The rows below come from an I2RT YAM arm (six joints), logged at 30 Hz.
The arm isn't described. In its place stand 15 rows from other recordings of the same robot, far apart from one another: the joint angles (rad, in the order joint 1, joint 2, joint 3, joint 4, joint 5, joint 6), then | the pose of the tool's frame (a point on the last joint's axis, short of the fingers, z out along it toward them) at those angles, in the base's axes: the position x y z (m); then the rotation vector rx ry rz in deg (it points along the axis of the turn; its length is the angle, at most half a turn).
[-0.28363, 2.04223, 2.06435, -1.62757, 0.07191, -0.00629] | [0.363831 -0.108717 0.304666 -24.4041 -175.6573 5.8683]
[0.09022, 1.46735, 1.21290, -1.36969, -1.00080, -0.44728] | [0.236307 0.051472 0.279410 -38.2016 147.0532 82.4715]
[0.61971, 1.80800, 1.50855, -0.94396, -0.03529, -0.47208] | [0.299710 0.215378 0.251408 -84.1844 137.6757 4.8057]
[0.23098, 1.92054, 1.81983, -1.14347, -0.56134, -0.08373] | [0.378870 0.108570 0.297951 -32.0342 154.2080 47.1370]
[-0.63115, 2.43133, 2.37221, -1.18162, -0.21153, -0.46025] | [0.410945 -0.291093 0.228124 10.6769 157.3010 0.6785]
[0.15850, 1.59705, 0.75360, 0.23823, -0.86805, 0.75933] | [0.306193 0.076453 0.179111 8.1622 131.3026 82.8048]
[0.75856, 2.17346, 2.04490, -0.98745, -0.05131, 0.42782] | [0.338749 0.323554 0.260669 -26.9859 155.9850 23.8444]
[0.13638, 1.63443, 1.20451, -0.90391, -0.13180, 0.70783] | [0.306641 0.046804 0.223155 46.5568 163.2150 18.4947]
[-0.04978, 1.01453, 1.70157, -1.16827, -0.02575, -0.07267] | [0.128990 -0.005508 0.488752 -2.2630 117.5617 -2.8483]
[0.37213, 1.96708, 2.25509, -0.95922, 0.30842, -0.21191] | [0.399165 0.144200 0.417042 -27.3633 124.0464 -14.7332]
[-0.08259, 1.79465, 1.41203, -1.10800, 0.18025, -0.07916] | [0.335347 -0.034163 0.226432 0.9372 175.5080 -16.3776]
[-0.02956, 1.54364, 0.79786, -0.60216, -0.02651, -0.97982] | [0.257647 -0.006674 0.148357 -77.0483 149.2277 -7.1377]
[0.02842, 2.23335, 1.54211, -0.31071, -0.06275, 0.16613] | [0.468153 0.015542 0.119406 8.8076 147.4059 8.8052]
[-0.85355, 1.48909, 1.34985, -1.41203, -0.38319, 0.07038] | [0.175344 -0.180786 0.295039 74.6278 150.5997 29.5083]
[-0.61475, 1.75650, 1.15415, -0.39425, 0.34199, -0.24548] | [0.289681 -0.219133 0.193299 35.6519 148.5292 -42.7242]
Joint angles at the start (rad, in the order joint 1, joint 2, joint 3, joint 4, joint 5, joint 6):
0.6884, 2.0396, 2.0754, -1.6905, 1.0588, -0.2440
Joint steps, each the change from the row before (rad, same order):
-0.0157, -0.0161, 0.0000, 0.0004, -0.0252, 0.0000
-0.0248, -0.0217, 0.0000, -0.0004, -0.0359, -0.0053
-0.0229, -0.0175, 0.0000, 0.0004, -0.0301, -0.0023
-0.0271, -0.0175, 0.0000, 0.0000, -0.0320, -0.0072
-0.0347, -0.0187, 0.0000, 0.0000, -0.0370, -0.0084
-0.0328, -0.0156, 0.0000, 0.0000, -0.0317, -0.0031
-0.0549, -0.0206, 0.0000, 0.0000, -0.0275, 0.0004
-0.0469, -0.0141, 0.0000, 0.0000, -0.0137, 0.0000
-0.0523, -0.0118, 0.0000, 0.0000, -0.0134, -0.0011
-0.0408, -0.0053, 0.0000, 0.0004, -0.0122, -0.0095
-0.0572, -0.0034, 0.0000, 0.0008, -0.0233, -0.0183
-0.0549, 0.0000, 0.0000, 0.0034, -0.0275, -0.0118
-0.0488, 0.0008, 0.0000, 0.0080, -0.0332, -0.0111
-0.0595, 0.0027, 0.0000, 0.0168, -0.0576, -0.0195
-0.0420, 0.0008, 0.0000, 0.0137, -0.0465, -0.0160
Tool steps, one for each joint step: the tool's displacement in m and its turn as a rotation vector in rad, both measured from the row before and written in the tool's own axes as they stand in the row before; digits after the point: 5 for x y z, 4 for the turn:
0.00588, -0.00533, 0.00245, -0.0269, -0.0012, 0.0221
0.00829, -0.00774, 0.00410, -0.0386, 0.0004, 0.0259
0.00686, -0.00681, 0.00380, -0.0322, 0.0012, 0.0253
0.00724, -0.00757, 0.00467, -0.0345, 0.0033, 0.0228
0.00829, -0.00914, 0.00614, -0.0400, 0.0060, 0.0275
0.00730, -0.00845, 0.00570, -0.0342, 0.0066, 0.0298
0.01105, -0.01406, 0.00990, -0.0321, 0.0199, 0.0520
0.00843, -0.01191, 0.00869, -0.0176, 0.0212, 0.0419
0.00829, -0.01270, 0.01022, -0.0177, 0.0263, 0.0432
0.00521, -0.00930, 0.00867, -0.0158, 0.0219, 0.0228
0.00631, -0.01218, 0.01284, -0.0288, 0.0305, 0.0249
0.00503, -0.01128, 0.01280, -0.0326, 0.0268, 0.0301
0.00381, -0.01008, 0.01128, -0.0360, 0.0168, 0.0299
0.00360, -0.01218, 0.01374, -0.0576, 0.0084, 0.0352
0.00280, -0.00918, 0.00885, -0.0442, -0.0008, 0.0253

